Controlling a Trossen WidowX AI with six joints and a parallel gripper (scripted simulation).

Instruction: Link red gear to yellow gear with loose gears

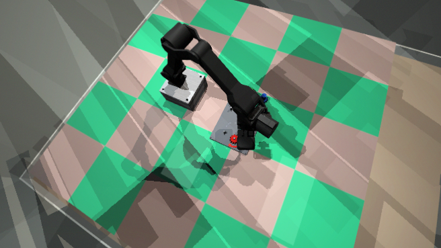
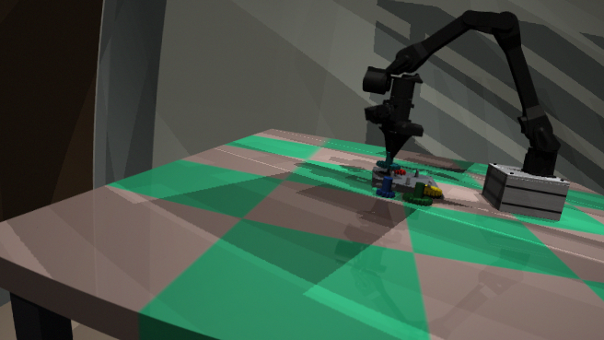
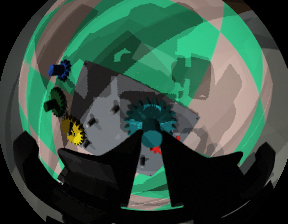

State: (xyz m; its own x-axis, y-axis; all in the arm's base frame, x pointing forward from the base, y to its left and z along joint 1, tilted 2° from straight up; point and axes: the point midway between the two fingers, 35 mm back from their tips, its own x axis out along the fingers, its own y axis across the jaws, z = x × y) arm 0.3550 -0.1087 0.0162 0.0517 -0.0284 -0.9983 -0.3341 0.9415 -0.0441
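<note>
Right now the teal gear is 1 cm below my gripper tip. Also, from my gripper tip: yellow gear (9 cm behind, 13 cm to the left, 4 cm below); then blue gear (2 cm ahead, 18 cm to the left, 4 cm below); then red gear (4 cm behind, 4 cm to the right, 4 cm below).
</note>
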